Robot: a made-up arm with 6 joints.
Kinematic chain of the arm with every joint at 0, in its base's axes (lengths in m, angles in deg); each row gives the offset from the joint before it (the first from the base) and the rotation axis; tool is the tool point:
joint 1: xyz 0 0 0.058 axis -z
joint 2: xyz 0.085 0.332 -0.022 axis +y
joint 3: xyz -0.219 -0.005 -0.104 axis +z
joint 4: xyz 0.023 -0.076 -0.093 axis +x
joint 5: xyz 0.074 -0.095 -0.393 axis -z
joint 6: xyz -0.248 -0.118 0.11 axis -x
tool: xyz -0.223 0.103 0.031
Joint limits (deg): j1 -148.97..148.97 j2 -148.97..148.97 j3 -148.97..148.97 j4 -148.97..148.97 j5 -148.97..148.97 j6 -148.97..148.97
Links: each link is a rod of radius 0.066 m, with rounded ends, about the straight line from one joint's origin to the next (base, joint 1, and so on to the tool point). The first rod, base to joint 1, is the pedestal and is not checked.
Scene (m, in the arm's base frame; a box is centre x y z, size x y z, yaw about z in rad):
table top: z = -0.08
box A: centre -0.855 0.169 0.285 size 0.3 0.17 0.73 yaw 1
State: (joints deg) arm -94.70 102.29 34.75 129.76 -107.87 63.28
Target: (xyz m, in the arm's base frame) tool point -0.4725 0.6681 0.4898
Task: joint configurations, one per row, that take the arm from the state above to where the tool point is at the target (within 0.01 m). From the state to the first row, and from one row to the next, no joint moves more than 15 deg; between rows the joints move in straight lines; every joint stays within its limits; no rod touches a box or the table.
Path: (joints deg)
1: -90.87 101.31 43.11 132.16 -94.71 71.06
2: -87.05 100.32 51.46 134.56 -81.56 78.84
3: -83.22 99.34 59.82 136.96 -68.40 86.63
4: -79.39 98.36 68.17 139.36 -55.25 94.41
5: -75.56 97.37 76.53 141.77 -42.09 102.19
6: -71.74 96.39 84.89 144.17 -28.93 109.97
7: -67.91 95.41 93.24 146.57 -15.78 117.75
8: -64.08 94.42 101.60 148.97 -2.62 125.54
9: -68.46 105.33 89.03 148.97 -9.52 111.52
10: -72.84 116.24 76.46 148.97 -16.41 97.50
11: -77.21 127.15 63.90 148.97 -23.30 83.49
12: -81.59 138.06 51.33 148.97 -30.20 69.47
13: -85.97 148.97 38.76 148.97 -37.09 55.46

